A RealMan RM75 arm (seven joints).
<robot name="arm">
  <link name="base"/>
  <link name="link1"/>
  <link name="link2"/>
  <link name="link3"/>
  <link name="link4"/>
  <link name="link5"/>
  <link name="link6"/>
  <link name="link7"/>
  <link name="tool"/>
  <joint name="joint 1" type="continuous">
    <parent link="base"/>
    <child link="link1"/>
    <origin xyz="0 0 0.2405" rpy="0 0 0"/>
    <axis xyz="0 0 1"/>
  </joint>
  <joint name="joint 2" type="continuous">
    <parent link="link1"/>
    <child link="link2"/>
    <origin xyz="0 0 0" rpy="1.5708 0 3.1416"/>
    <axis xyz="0 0 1"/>
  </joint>
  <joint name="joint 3" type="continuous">
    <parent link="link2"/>
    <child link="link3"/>
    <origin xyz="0 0.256 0" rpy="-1.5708 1.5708 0"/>
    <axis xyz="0 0 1"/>
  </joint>
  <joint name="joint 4" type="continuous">
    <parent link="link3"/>
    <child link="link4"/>
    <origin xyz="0 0 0" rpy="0 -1.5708 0"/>
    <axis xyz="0 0 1"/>
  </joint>
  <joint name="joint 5" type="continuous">
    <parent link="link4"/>
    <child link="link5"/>
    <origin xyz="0.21 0 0" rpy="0 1.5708 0"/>
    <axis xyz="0 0 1"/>
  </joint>
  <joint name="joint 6" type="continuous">
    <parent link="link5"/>
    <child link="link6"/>
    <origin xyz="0 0 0" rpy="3.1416 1.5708 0"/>
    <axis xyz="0 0 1"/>
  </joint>
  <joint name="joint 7" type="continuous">
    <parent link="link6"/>
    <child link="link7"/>
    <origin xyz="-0.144 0 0" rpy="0 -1.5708 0"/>
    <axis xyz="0 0 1"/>
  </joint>
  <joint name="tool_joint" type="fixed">
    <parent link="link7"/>
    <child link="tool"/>
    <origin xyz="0 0 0" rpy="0 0 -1.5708"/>
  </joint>
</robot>
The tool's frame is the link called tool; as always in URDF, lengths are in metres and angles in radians. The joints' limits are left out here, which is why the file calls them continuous.
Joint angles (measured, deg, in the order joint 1, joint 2, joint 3, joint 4, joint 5, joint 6, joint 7), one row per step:
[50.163, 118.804, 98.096, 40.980, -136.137, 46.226, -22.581]
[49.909, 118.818, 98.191, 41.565, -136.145, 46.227, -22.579]
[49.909, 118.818, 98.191, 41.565, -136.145, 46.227, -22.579]
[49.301, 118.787, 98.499, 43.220, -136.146, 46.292, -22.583]
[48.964, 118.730, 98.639, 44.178, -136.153, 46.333, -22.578]
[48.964, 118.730, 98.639, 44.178, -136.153, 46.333, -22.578]
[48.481, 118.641, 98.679, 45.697, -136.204, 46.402, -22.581]
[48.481, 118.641, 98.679, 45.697, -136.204, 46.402, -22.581]
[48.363, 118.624, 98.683, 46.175, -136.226, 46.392, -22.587]
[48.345, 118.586, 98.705, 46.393, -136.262, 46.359, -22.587]
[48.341, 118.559, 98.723, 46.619, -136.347, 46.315, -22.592]
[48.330, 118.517, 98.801, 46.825, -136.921, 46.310, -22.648]
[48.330, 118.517, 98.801, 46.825, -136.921, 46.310, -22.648]
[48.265, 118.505, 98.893, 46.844, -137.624, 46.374, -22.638]
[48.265, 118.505, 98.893, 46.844, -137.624, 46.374, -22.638]
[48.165, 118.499, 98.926, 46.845, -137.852, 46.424, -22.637]
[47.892, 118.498, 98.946, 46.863, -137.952, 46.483, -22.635]
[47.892, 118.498, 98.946, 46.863, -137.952, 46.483, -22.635]
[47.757, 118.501, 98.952, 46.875, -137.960, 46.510, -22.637]
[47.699, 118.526, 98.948, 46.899, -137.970, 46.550, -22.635]
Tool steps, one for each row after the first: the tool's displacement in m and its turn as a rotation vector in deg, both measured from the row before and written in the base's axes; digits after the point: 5 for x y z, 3 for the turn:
[-0.00096, 0.00032, 0.00121, 0.285, 0.227, 0.208]
[0.00000, 0.00000, 0.00000, 0.000, 0.000, 0.000]
[-0.00329, 0.00137, 0.00409, 0.831, 0.618, 0.660]
[-0.00186, 0.00087, 0.00265, 0.493, 0.296, 0.410]
[0.00000, 0.00000, 0.00000, 0.000, 0.000, 0.000]
[-0.00333, 0.00114, 0.00380, 0.677, 0.297, 0.808]
[0.00000, 0.00000, 0.00000, 0.000, 0.000, 0.000]
[-0.00137, 0.00044, 0.00114, 0.229, 0.090, 0.308]
[-0.00077, 0.00051, 0.00086, 0.169, 0.015, 0.180]
[-0.00089, 0.00054, 0.00082, 0.176, -0.026, 0.222]
[0.00020, 0.00073, 0.00132, 0.218, -0.510, 0.310]
[0.00000, 0.00000, 0.00000, 0.000, 0.000, 0.000]
[0.00173, 0.00014, 0.00075, 0.086, -0.630, 0.038]
[0.00000, 0.00000, 0.00000, 0.000, 0.000, 0.000]
[0.00124, -0.00023, 0.00023, 0.001, -0.211, -0.081]
[0.00228, -0.00079, 0.00010, -0.024, -0.089, -0.266]
[0.00000, 0.00000, 0.00000, 0.000, 0.000, 0.000]
[0.00102, -0.00042, -0.00001, -0.018, -0.005, -0.133]
[0.00030, -0.00031, -0.00019, -0.046, 0.005, -0.049]

